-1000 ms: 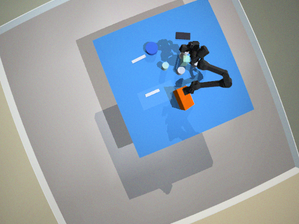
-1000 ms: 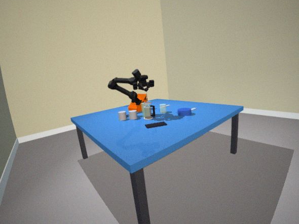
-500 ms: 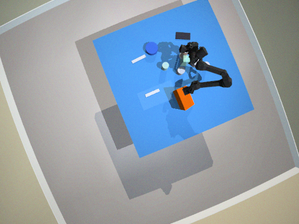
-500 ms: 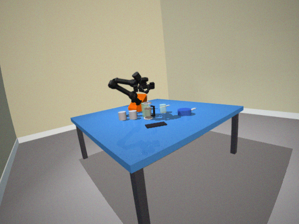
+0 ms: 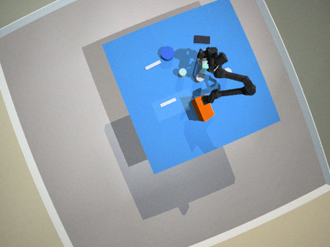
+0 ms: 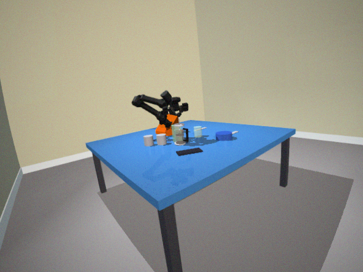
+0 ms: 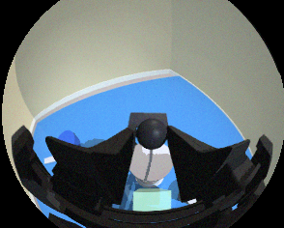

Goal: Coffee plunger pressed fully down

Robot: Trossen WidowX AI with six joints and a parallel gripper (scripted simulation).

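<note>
My gripper tip is now 110 mm above the coffee press and 10 mm to the right of it. Round my gripper tip: flat black slab 210 mm below, 160 mm ahead, 80 mm to the right; then blue pan 270 mm to the left, 190 mm below, 160 mm ahead; then pale green mug 230 mm to the left, 170 mm below, 60 mm behind.
</note>
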